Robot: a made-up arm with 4 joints.
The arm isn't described. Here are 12 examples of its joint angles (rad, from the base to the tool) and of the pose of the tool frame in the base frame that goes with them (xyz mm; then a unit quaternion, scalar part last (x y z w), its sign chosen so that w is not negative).
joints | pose
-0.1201 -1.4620 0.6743 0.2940 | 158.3 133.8 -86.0 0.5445 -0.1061 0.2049 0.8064
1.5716 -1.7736 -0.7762 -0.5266 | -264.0 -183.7 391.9 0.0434 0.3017 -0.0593 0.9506
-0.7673 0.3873 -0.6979 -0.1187 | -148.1 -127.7 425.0 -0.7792 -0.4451 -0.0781 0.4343
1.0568 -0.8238 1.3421 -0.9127 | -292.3 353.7 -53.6 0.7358 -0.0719 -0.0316 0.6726
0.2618 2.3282 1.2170 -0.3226 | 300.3 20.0 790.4 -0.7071 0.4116 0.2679 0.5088
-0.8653 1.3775 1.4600 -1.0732 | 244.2 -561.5 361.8 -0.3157 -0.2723 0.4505 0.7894
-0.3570 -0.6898 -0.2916 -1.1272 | 468.1 -417.2 254.5 -0.2309 -0.6289 0.4649 0.5788
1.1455 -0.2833 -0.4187 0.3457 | 115.5 -202.0 477.3 -0.3716 0.3195 0.1864 0.8515
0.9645 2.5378 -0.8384 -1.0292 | 28.3 602.4 148.8 0.3728 -0.1956 -0.6822 0.5979
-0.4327 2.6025 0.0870 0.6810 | 36.1 287.7 274.5 0.9600 0.0575 0.2392 0.1339
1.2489 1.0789 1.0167 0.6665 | 305.6 -98.7 444.8 -0.4768 0.6949 0.2598 0.4715
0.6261 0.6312 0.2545 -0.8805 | 497.4 -377.6 330.9 -0.1636 0.1072 0.7148 0.6714
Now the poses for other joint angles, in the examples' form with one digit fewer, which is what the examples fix.
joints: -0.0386 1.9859 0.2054 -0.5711
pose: 300 251 764 -0.822 0.248 0.433 0.275
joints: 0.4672 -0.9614 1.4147 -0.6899
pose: -52 399 -181 0.763 -0.188 0.150 0.600
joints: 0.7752 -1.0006 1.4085 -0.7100
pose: -177 422 -82 0.782 -0.114 0.021 0.612
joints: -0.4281 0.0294 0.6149 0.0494
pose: 215 -328 166 -0.181 -0.215 0.217 0.935
